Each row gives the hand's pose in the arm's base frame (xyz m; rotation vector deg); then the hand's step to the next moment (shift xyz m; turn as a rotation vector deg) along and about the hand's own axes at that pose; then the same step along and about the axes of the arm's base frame.
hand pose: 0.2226 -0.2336 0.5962 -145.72 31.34 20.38
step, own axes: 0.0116 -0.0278 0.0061 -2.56 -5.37 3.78
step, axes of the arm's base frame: 0.0217 0.0216 0.0027 -0.42 7.04 0.02
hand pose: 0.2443 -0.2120 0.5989 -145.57 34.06 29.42
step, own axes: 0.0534 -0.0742 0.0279 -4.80 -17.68 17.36
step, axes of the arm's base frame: 0.0743 0.0567 -0.0200 0.45 24.61 -5.60
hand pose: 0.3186 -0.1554 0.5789 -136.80 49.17 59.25
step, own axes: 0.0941 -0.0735 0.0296 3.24 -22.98 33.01
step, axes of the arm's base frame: 0.0849 0.0352 -0.0817 0.37 34.34 -21.18
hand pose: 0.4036 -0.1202 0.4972 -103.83 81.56 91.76
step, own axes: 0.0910 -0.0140 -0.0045 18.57 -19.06 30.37
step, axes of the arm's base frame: 0.0019 -0.0381 -0.0839 -3.45 23.67 -32.53
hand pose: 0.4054 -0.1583 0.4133 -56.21 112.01 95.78
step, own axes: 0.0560 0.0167 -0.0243 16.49 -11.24 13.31
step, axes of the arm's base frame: -0.0465 -0.0371 -0.0216 -5.13 8.10 -21.99
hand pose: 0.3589 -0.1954 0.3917 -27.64 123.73 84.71
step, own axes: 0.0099 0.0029 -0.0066 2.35 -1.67 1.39
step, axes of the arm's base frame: -0.0109 -0.0053 -0.0014 -0.79 0.66 -3.03
